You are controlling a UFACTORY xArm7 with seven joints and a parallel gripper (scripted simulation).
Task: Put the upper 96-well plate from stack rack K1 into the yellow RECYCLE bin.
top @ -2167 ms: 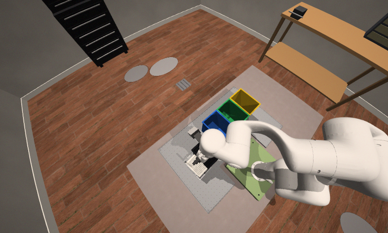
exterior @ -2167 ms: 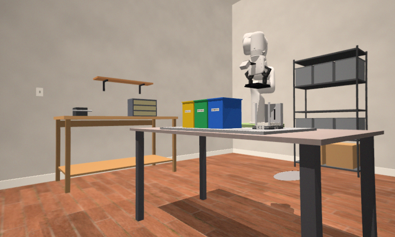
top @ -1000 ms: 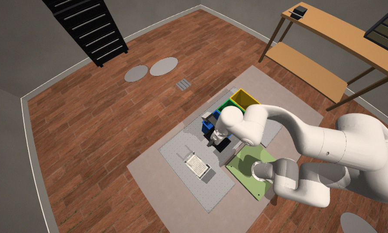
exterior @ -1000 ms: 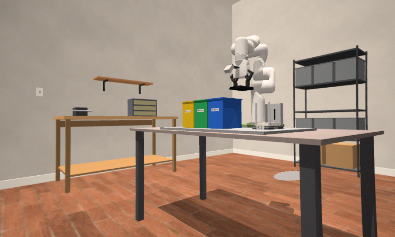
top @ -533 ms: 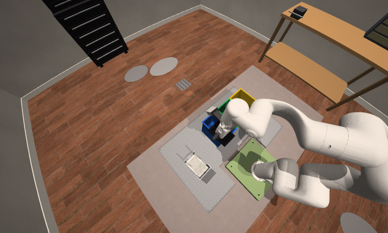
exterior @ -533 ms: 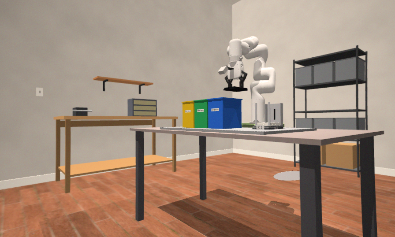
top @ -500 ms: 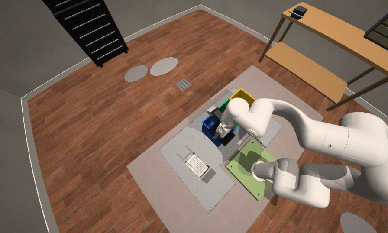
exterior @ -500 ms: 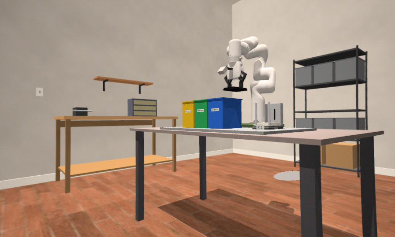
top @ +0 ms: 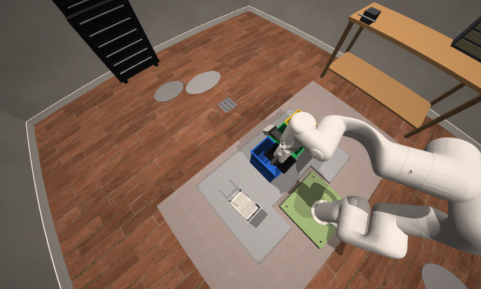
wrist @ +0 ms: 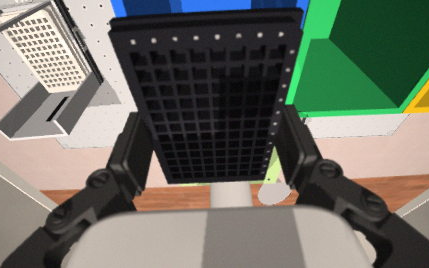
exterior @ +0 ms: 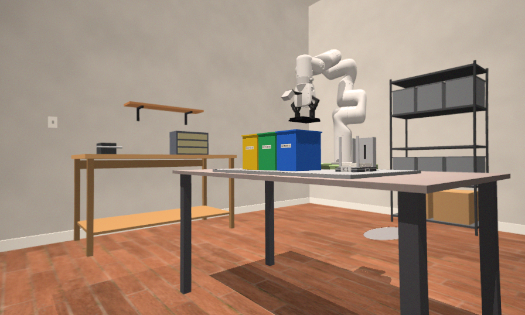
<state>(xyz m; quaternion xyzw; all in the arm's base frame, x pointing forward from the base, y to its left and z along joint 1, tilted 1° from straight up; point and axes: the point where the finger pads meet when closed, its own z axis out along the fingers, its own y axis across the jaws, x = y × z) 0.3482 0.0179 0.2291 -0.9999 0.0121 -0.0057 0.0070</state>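
The yellow bin is 270 mm to the right of my hand, 160 mm below it and 30 mm ahead of it. The rest, counted from my hand: green bin: 160 mm below, 130 mm to the right, 30 mm ahead; then blue bin: 160 mm below, 40 mm ahead; then black 96-well plate: 10 mm below.
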